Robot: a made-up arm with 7 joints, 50 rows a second.
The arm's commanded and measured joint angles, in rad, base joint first. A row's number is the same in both.
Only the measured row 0 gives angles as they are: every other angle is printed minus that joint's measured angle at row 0.
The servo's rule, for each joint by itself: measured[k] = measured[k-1] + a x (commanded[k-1-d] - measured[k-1]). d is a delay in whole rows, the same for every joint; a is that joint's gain. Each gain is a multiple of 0.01, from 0.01 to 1. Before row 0 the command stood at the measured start. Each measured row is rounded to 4 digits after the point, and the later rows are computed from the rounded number. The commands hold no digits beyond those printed.
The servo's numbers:
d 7
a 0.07 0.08 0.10 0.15 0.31 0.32 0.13
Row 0, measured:
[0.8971 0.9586 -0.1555 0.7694 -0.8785 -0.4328 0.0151]
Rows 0 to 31, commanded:
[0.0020 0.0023 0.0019 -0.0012 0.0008 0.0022 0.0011]
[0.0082 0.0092 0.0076 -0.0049 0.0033 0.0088 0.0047]
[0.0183 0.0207 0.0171 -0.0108 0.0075 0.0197 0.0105]
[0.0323 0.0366 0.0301 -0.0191 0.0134 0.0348 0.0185]
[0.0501 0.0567 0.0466 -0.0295 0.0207 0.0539 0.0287]
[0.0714 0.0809 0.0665 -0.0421 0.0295 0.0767 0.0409]
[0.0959 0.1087 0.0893 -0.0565 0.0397 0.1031 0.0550]
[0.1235 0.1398 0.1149 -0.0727 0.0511 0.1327 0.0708]
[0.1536 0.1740 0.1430 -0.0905 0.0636 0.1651 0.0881]
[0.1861 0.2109 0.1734 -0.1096 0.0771 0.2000 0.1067]
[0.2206 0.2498 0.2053 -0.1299 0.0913 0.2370 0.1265]
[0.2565 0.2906 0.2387 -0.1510 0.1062 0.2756 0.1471]
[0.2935 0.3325 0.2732 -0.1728 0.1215 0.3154 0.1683]
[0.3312 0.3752 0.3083 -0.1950 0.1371 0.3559 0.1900]
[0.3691 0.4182 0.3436 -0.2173 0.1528 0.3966 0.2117]
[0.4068 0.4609 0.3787 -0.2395 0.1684 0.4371 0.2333]
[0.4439 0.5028 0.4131 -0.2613 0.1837 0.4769 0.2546]
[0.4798 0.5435 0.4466 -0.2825 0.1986 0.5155 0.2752]
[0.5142 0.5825 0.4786 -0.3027 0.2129 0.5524 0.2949]
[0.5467 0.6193 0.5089 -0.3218 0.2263 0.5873 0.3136]
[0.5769 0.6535 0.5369 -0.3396 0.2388 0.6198 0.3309]
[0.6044 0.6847 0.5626 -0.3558 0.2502 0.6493 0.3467]
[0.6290 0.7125 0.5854 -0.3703 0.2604 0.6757 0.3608]
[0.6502 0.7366 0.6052 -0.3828 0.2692 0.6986 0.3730]
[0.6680 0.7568 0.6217 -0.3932 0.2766 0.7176 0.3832]
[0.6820 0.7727 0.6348 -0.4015 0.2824 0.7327 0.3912]
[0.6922 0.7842 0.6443 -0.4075 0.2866 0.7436 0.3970]
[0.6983 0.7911 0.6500 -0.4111 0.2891 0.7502 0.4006]
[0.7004 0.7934 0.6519 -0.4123 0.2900 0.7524 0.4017]
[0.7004 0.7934 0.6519 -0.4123 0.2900 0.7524 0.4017]
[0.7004 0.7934 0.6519 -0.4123 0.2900 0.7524 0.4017]
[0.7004 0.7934 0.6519 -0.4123 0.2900 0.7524 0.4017]
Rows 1 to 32, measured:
[0.0000 0.0000 0.0000 0.0000 0.0000 0.0000 0.0000]
[0.0000 0.0000 0.0000 0.0000 0.0000 0.0000 0.0000]
[0.0000 0.0000 0.0000 0.0000 0.0000 0.0000 0.0000]
[0.0000 0.0000 0.0000 0.0000 0.0000 0.0000 0.0000]
[0.0000 0.0000 0.0000 0.0000 0.0000 0.0000 0.0000]
[0.0000 0.0000 0.0000 0.0000 0.0000 0.0000 0.0000]
[0.0000 0.0000 0.0000 0.0000 0.0000 0.0000 0.0000]
[0.0001 0.0002 0.0002 -0.0002 0.0002 0.0007 0.0001]
[0.0007 0.0009 0.0009 -0.0009 0.0012 0.0033 0.0007]
[0.0019 0.0025 0.0025 -0.0024 0.0032 0.0085 0.0020]
[0.0040 0.0052 0.0053 -0.0049 0.0064 0.0169 0.0041]
[0.0072 0.0093 0.0094 -0.0086 0.0108 0.0287 0.0073]
[0.0117 0.0150 0.0151 -0.0136 0.0166 0.0441 0.0117]
[0.0176 0.0225 0.0225 -0.0200 0.0238 0.0630 0.0173]
[0.0250 0.0319 0.0317 -0.0279 0.0323 0.0853 0.0243]
[0.0340 0.0433 0.0428 -0.0373 0.0420 0.1108 0.0326]
[0.0446 0.0567 0.0559 -0.0481 0.0529 0.1393 0.0422]
[0.0569 0.0721 0.0708 -0.0604 0.0648 0.1706 0.0532]
[0.0709 0.0896 0.0876 -0.0740 0.0776 0.2042 0.0654]
[0.0865 0.1090 0.1062 -0.0888 0.0912 0.2398 0.0788]
[0.1036 0.1303 0.1264 -0.1047 0.1054 0.2770 0.0933]
[0.1222 0.1533 0.1481 -0.1216 0.1201 0.3153 0.1087]
[0.1421 0.1779 0.1712 -0.1393 0.1351 0.3543 0.1249]
[0.1632 0.2039 0.1954 -0.1576 0.1502 0.3935 0.1418]
[0.1854 0.2311 0.2205 -0.1763 0.1652 0.4325 0.1591]
[0.2084 0.2592 0.2463 -0.1953 0.1800 0.4709 0.1768]
[0.2321 0.2880 0.2726 -0.2143 0.1944 0.5081 0.1946]
[0.2562 0.3172 0.2990 -0.2331 0.2082 0.5438 0.2123]
[0.2806 0.3466 0.3254 -0.2515 0.2212 0.5776 0.2298]
[0.3050 0.3759 0.3514 -0.2693 0.2334 0.6090 0.2468]
[0.3292 0.4048 0.3768 -0.2863 0.2445 0.6377 0.2632]
[0.3529 0.4330 0.4013 -0.3023 0.2545 0.6633 0.2788]

